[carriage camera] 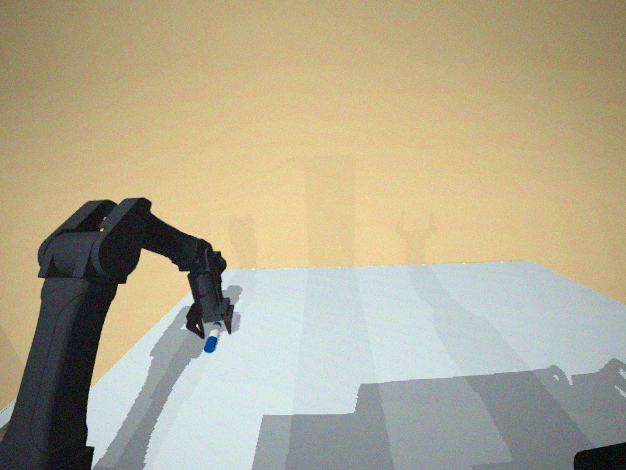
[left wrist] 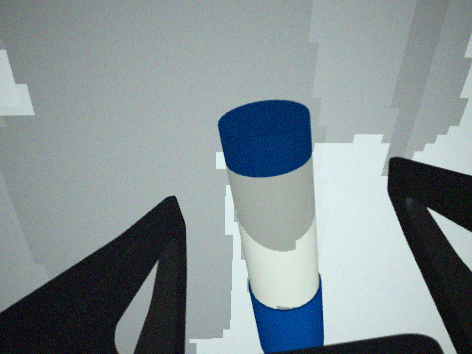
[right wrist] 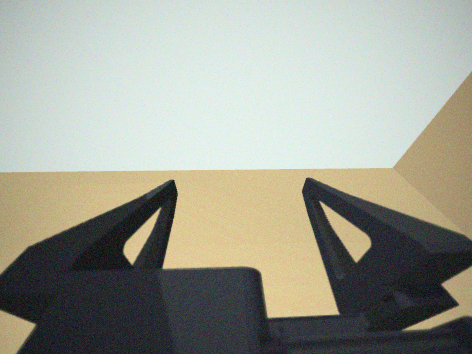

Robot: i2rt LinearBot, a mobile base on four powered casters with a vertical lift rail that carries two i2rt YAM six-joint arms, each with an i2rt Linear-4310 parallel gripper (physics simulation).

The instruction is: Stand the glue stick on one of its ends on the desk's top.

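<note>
The glue stick [carriage camera: 213,335] [left wrist: 277,215], white with a blue cap at each end, lies on its side on the white desk top [carriage camera: 333,323] at the left. Its near end points toward the carriage camera. My left gripper [carriage camera: 217,334] [left wrist: 282,192] is open right above the glue stick, with one finger to each side of it and a gap on both sides. The lower end of the stick is cut off by the gripper body in the left wrist view. My right gripper [right wrist: 240,185] is open and empty, away from the glue stick.
The desk's far edge runs behind the left gripper in the carriage view, with a tan wall or floor [carriage camera: 323,101] beyond. Shadows of the arms and the robot lie over the desk top. A dark part of the robot [carriage camera: 601,457] shows at the lower right corner.
</note>
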